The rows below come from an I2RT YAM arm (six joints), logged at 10 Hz.
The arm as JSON. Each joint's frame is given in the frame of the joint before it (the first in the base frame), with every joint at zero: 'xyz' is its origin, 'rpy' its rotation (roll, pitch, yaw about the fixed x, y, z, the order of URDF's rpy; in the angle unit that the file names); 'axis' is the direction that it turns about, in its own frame. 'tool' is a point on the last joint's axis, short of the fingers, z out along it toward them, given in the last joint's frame.
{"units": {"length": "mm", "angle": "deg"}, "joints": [
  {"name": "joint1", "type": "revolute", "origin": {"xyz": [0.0, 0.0, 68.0], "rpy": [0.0, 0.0, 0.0]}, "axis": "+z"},
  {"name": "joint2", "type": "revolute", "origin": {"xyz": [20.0, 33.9, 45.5], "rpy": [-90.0, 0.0, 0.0]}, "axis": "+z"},
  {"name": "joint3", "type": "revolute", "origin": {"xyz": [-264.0, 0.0, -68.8], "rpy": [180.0, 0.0, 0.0]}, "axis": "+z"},
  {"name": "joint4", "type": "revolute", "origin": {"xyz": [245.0, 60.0, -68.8], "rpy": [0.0, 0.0, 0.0]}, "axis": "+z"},
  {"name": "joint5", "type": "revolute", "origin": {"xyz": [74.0, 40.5, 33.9], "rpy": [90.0, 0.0, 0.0]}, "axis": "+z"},
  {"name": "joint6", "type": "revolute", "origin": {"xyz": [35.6, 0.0, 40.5], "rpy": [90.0, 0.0, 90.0]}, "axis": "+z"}
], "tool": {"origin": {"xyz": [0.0, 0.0, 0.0], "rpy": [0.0, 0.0, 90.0]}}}
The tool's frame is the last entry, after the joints.
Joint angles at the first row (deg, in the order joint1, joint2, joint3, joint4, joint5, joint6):
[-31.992, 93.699, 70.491, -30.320, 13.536, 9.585]
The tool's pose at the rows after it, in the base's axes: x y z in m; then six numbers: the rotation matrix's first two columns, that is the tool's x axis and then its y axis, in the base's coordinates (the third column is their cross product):
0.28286 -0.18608 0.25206 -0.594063 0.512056 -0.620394 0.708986 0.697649 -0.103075
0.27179 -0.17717 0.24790 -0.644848 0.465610 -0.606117 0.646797 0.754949 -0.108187
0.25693 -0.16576 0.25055 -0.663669 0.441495 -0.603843 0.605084 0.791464 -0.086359
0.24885 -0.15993 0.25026 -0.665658 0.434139 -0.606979 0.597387 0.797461 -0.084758
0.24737 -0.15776 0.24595 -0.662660 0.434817 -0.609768 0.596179 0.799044 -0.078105
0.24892 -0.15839 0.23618 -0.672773 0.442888 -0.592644 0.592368 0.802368 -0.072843
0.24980 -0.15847 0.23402 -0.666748 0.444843 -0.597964 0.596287 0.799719 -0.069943
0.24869 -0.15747 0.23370 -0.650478 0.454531 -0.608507 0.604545 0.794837 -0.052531
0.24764 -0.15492 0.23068 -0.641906 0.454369 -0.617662 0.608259 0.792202 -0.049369
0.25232 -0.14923 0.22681 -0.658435 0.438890 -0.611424 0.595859 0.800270 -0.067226
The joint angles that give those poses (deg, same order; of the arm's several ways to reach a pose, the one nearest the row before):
[-31.992, 90.799, 68.211, -30.322, 12.923, 7.046]
[-31.993, 87.899, 64.522, -29.798, 10.132, 3.100]
[-31.991, 83.604, 61.180, -30.585, 7.210, 1.319]
[-31.905, 81.305, 59.068, -30.501, 6.854, 0.966]
[-31.729, 80.857, 57.658, -29.360, 6.595, 1.231]
[-31.728, 81.998, 56.691, -28.478, 6.153, 1.320]
[-31.641, 82.177, 56.250, -27.512, 6.241, 1.669]
[-31.642, 81.653, 55.549, -26.635, 5.801, 2.634]
[-31.292, 81.124, 54.231, -25.228, 6.063, 3.163]
[-29.718, 81.734, 53.965, -24.874, 7.291, 3.164]

